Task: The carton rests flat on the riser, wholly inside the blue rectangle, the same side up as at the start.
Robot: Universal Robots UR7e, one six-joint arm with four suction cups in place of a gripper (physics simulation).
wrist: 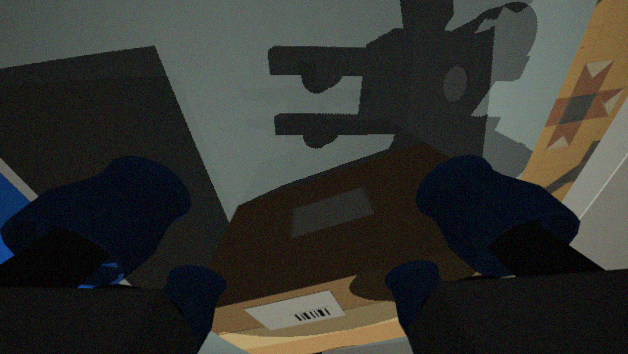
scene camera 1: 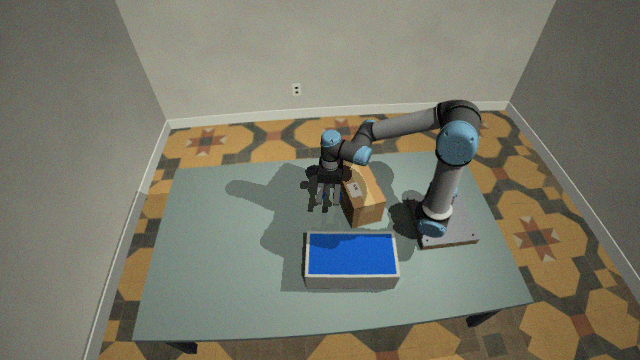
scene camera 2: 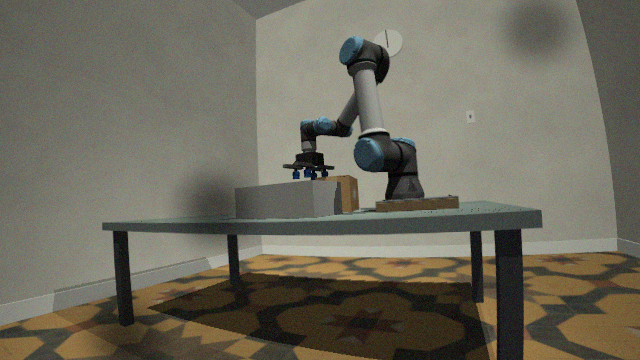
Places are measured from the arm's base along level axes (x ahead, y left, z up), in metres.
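Pixels of known places: hand at its tool point: (wrist: 306, 244) (scene camera 1: 330, 184) (scene camera 2: 311, 178); arm's base at its link origin: (scene camera 2: 404, 198).
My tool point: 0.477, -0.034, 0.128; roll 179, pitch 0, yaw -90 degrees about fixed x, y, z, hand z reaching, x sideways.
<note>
Ahead of a thing's pixels: the offset from my tool point to its middle, as dx, dy, dz.
The brown carton @(-0.124, -0.053, -0.089) (scene camera 1: 369, 215) (scene camera 2: 350, 192) (wrist: 260, 250) stands on the table behind the riser, turned at an angle to it, with a white barcode label on its upper face. The pale grey riser @(-0.112, +0.302, -0.108) (scene camera 1: 350, 282) (scene camera 2: 275, 201) (wrist: 17, 177) bears the blue rectangle @(-0.112, +0.302, -0.048) (scene camera 1: 352, 254) (wrist: 10, 205), and nothing rests on it. My gripper (scene camera 1: 327, 195) (scene camera 2: 310, 174) (wrist: 302, 245) points down with its blue cups, suction off and holding nothing. In scene camera 2 the cups hang slightly above the height of the carton's top. Whether any cup is over the carton's top is hard to tell.
The grey-green table (scene camera 1: 215, 290) (scene camera 2: 450, 222) carries the arm's base plate (scene camera 1: 460, 235) (scene camera 2: 417, 203), to the right of the carton and riser. The arm reaches over the table's back part. Shadows of the arm and riser fall across the table.
</note>
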